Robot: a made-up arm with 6 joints. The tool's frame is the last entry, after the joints.
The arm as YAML. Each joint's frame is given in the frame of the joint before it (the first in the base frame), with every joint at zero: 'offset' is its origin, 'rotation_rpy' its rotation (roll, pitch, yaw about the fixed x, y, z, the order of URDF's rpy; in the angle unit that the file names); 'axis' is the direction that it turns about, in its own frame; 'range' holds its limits. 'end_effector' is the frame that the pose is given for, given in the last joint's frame.
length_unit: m
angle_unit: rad
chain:
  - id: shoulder
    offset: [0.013, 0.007, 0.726]
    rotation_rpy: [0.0, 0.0, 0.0]
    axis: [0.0, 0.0, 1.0]
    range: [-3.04, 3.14]
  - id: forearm
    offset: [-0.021, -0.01, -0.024]
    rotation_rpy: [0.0, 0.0, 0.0]
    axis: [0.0, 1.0, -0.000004]
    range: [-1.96, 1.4]
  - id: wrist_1
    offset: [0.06, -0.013, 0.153]
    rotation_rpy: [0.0, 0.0, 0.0]
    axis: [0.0, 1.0, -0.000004]
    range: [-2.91, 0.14]
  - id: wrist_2
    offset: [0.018, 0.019, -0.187]
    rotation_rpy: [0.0, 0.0, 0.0]
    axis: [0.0, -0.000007, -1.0]
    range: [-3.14, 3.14]
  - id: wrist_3
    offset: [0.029, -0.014, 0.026]
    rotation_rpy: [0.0, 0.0, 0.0]
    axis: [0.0, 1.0, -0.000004]
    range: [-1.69, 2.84]
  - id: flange
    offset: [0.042, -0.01, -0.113]
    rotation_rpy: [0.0, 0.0, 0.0]
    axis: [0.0, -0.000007, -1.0]
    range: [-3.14, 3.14]
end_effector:
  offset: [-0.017, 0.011, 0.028]
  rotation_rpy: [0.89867, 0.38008, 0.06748]
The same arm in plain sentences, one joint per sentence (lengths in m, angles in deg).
The arm has six revolute joints in a row. What follows holds with every joint at zero, and every direction is one of the base frame's.
The first joint lies 0.013 m along +x and 0.007 m along +y and 0.726 m along +z from the base frame's origin and rotates about +z, from -174.18 to 179.91 deg.
The second joint lies 0.021 m along -x and 0.01 m along -y and 0.024 m along -z from the first joint and rotates about +y, from -112.3 to 80.21 deg.
The third joint lies 0.06 m along +x and 0.013 m along -y and 0.153 m along +z from the second joint and rotates about +y, from -166.73 to 8.02 deg.
The fourth joint lies 0.018 m along +x and 0.019 m along +y and 0.187 m along -z from the third joint and rotates about -z, from -179.91 to 179.91 deg.
The fifth joint lies 0.029 m along +x and 0.014 m along -y and 0.026 m along +z from the fourth joint and rotates about +y, from -96.83 to 162.72 deg.
The sixth joint lies 0.042 m along +x and 0.01 m along -y and 0.113 m along -z from the fifth joint and rotates about -z, from -179.91 to 179.91 deg.
The tool frame, which is the frame that the pose is given for, lies 0.017 m along -x and 0.011 m along +y and 0.028 m along +z from the sixth joint; its axes are the base frame's turned by roll 51.49, pitch 21.78 and yaw 3.87 deg (as in URDF: about the fixed x, then y, then z).

